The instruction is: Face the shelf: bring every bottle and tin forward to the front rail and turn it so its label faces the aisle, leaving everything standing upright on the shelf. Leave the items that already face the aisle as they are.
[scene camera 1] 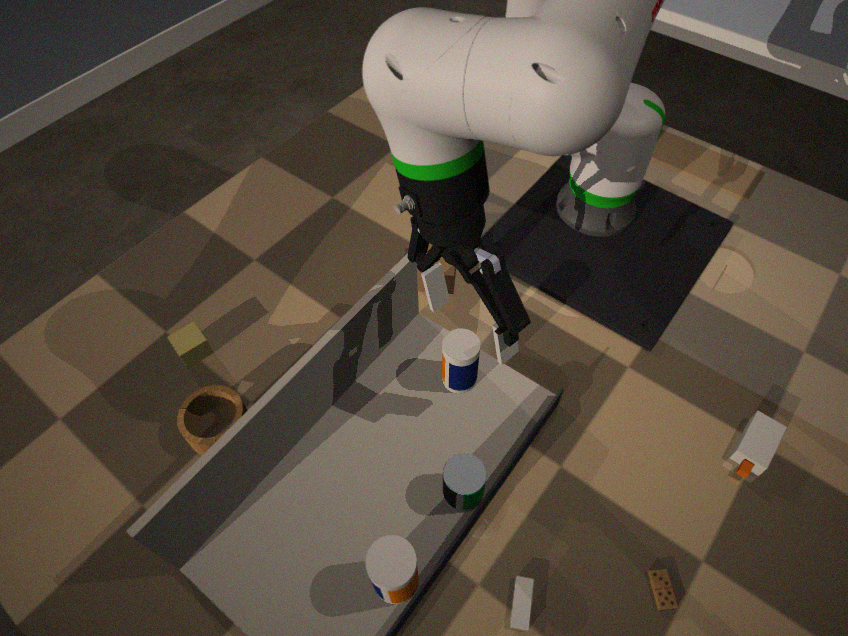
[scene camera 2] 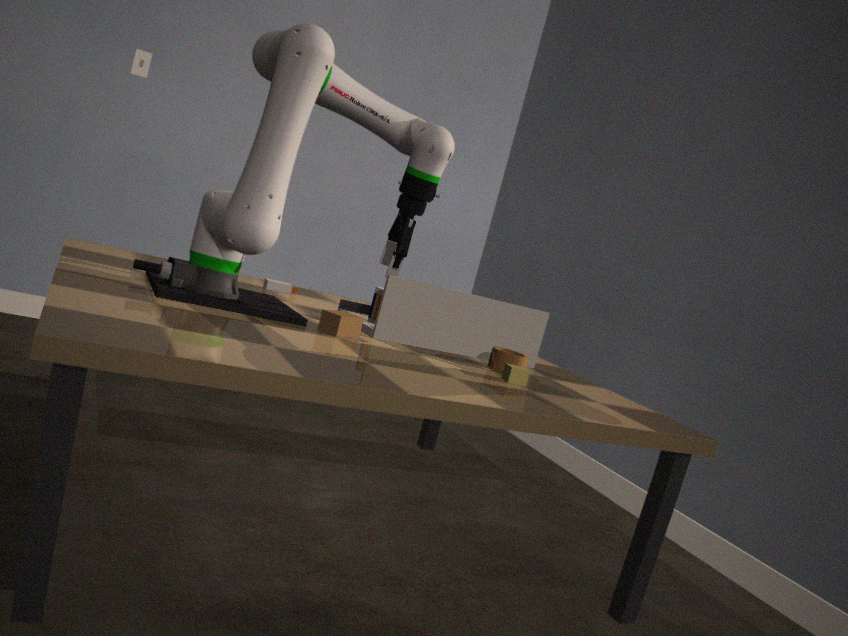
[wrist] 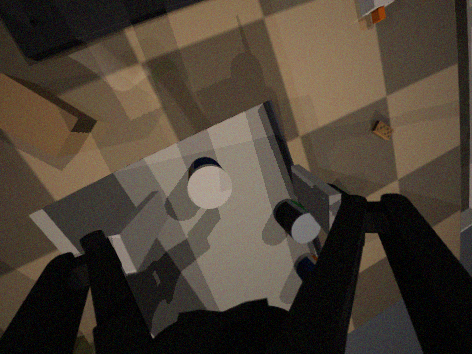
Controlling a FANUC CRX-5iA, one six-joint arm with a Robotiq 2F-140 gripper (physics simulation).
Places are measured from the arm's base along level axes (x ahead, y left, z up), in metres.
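Pixels of known places: gripper, fingertip midpoint: [scene camera 1: 472, 329] [scene camera 2: 387, 271] [wrist: 227, 192]; arm's base, origin of the base link: [scene camera 1: 595, 208] [scene camera 2: 207, 291].
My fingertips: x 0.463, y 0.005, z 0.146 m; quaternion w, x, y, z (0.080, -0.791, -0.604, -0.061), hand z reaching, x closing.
Note:
Ahead of a thing's pixels: the offset from my fingertips to its top centre.
The grey shelf [scene camera 1: 308, 479] [scene camera 2: 465, 318] [wrist: 240, 260] holds three upright items. A white-lidded bottle @(0.002 m ahead, 0.015 m right, 0.046 m down) [scene camera 1: 460, 359] [scene camera 2: 376, 306] [wrist: 210, 187] stands at the arm-side end, set back from the front rail [wrist: 281, 140]; its blue panel and an orange strip show in scene camera 1. A grey-lidded tin @(0.150 m ahead, 0.087 m left, 0.072 m down) [scene camera 1: 464, 481] [wrist: 305, 228], green and black, stands close to the rail. Another white-lidded bottle @(0.294 m ahead, 0.080 m left, 0.043 m down) [scene camera 1: 391, 569] [wrist: 305, 267] stands near the rail at the far end, orange toward the rail, partly hidden by a finger in the wrist view. My gripper [scene camera 1: 471, 325] [scene camera 2: 391, 263] [wrist: 227, 192] is open and empty above the arm-side bottle.
A wooden block @(0.170 m back, 0.170 m right, 0.113 m down) [scene camera 2: 340, 323] [wrist: 35, 120] lies off the shelf's arm-side end. A wooden bowl @(0.270 m ahead, 0.272 m right, 0.113 m down) [scene camera 1: 183, 423] and yellow-green cube @(0.196 m ahead, 0.411 m right, 0.125 m down) [scene camera 1: 188, 342] are behind the shelf's tall back wall. A white box @(0.145 m back, 0.402 m left, 0.135 m down) [scene camera 1: 758, 441], domino @(0.108 m ahead, 0.365 m left, 0.155 m down) [scene camera 1: 662, 589] and white block @(0.224 m ahead, 0.224 m left, 0.151 m down) [scene camera 1: 521, 602] lie in front.

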